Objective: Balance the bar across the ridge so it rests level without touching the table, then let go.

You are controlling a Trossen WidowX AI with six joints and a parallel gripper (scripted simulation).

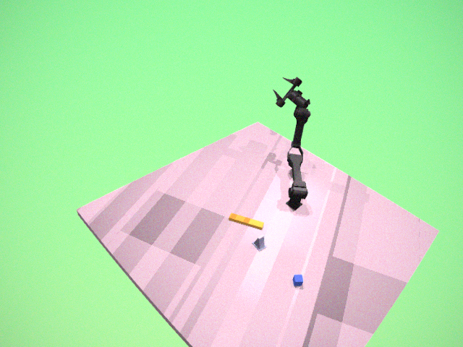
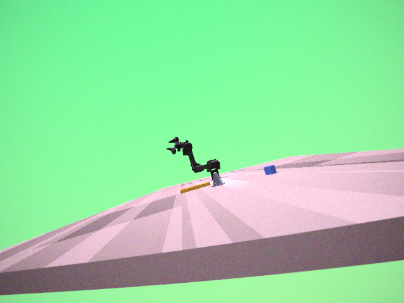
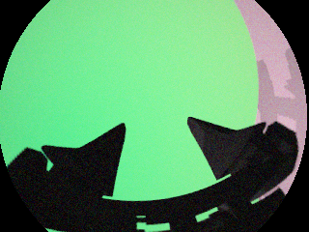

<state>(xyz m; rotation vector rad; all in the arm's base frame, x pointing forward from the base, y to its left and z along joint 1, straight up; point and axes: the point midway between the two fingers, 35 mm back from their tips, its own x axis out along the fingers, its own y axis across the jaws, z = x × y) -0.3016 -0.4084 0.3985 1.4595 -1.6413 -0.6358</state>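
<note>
Right now my gripper tip is 580 mm short of the orange bar, 370 mm to the right of it and 400 mm above it. Round my gripper tip: small blue cube: 660 mm ahead, 740 mm to the left, 390 mm below.
</note>
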